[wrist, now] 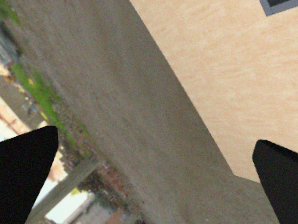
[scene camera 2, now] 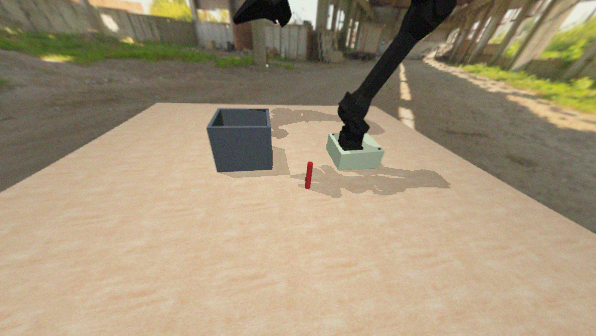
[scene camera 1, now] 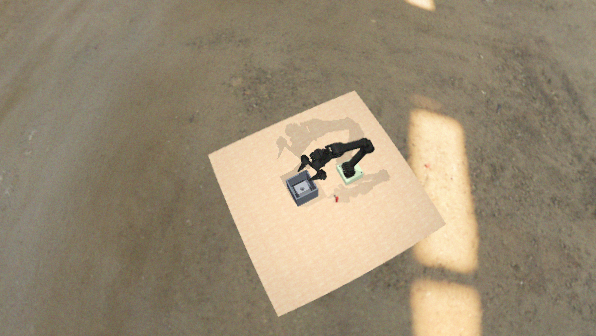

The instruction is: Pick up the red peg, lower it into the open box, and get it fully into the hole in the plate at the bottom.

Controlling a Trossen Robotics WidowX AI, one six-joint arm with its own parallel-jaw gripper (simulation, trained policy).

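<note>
A grey box (scene camera 2: 240,139) is visible, as is my gripper (wrist: 159,143).
</note>
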